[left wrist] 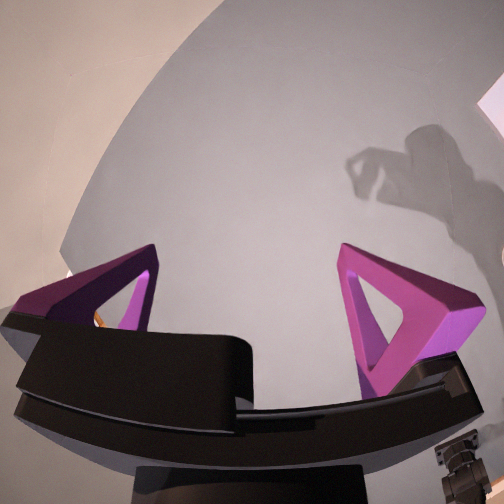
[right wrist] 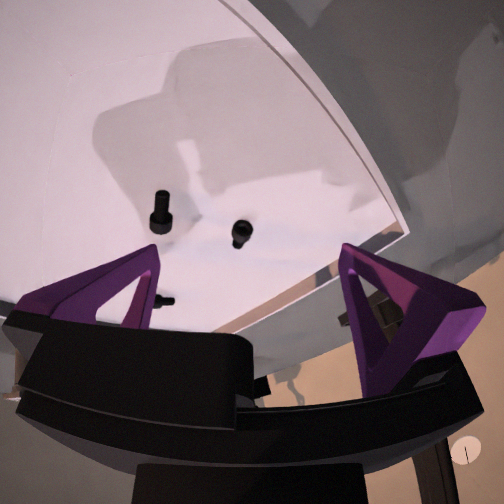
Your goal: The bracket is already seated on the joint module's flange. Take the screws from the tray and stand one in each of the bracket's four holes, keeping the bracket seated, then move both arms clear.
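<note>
In the right wrist view my right gripper (right wrist: 249, 260) is open and empty above the white tray (right wrist: 190, 165). Three black screws lie on the tray: one (right wrist: 160, 212) just ahead of the left fingertip, one (right wrist: 241, 232) between the fingers' line and a little beyond it, and one (right wrist: 163, 300) close beside the left finger. In the left wrist view my left gripper (left wrist: 247, 260) is open and empty above the plain grey mat (left wrist: 260, 175). The bracket and joint module are not in view.
The tray's right edge (right wrist: 320, 100) runs diagonally, with grey mat and tan table beyond it. A corner of the white tray (left wrist: 492, 105) shows at the right edge of the left wrist view. An arm's shadow (left wrist: 425, 180) falls on the mat.
</note>
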